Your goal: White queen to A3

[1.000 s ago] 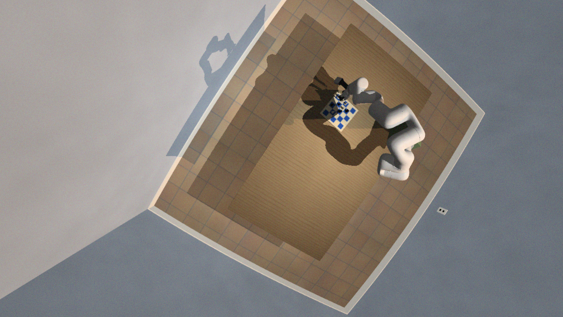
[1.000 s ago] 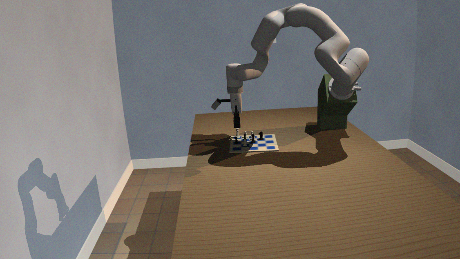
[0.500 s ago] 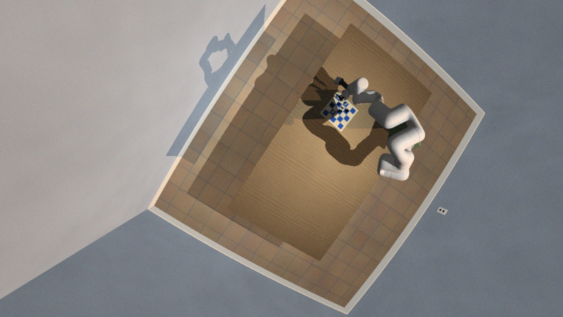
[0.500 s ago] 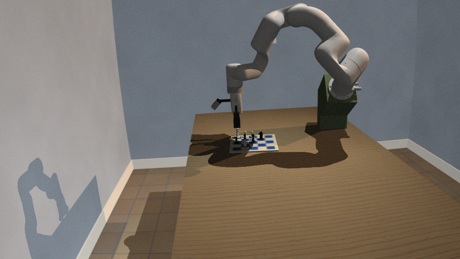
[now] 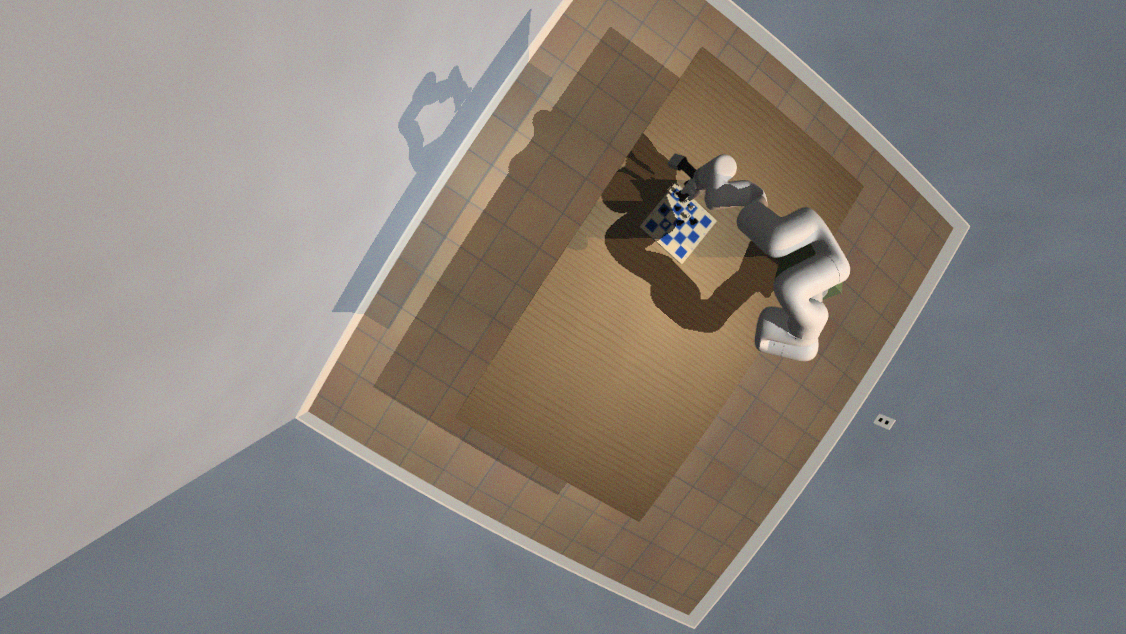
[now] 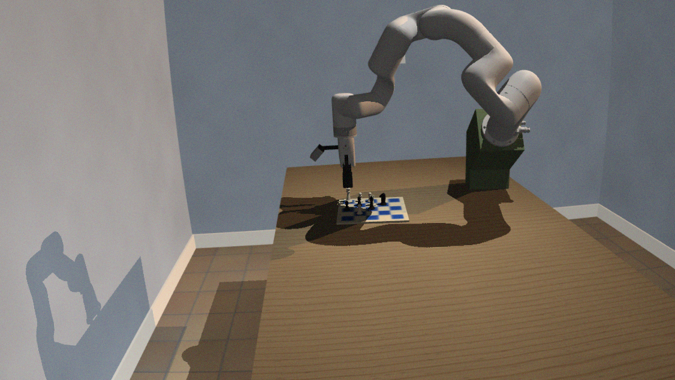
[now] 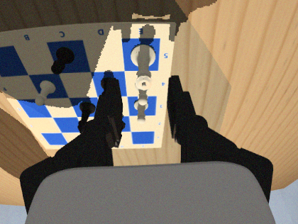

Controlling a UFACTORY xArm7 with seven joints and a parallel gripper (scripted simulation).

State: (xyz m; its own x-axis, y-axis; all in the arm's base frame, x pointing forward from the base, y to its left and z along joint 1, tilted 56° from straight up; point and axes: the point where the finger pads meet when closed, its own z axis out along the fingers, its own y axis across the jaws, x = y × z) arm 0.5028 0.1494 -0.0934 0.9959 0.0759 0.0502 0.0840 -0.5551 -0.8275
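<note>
My hand is 5 cm above the white queen. From my hand the other things lie so: black knight (12 cm behind, 3 cm to the left, 6 cm below); then chessboard (8 cm behind, 7 cm to the left, 8 cm below).
</note>
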